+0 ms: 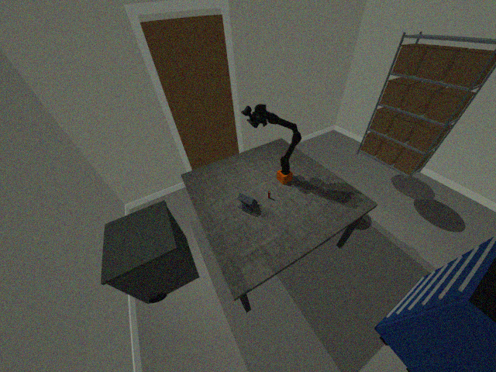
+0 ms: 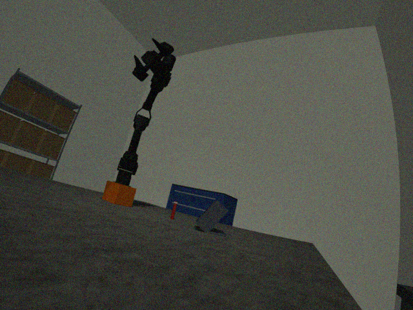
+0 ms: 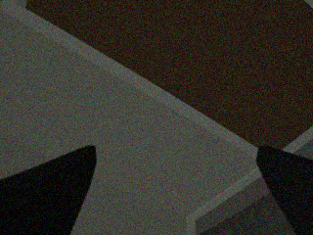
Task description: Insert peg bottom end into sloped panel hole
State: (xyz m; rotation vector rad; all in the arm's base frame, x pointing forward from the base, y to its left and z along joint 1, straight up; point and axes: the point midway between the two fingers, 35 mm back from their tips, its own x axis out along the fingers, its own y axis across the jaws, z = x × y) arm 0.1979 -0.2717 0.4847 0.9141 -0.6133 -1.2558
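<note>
Now: gripper tip 60 mm short of the red peg, 400 mm to the right of it and 510 mm above it. From my gripper tip the other things lie so: sloped panel 250 mm ahead, 370 mm to the left, 510 mm below.
</note>
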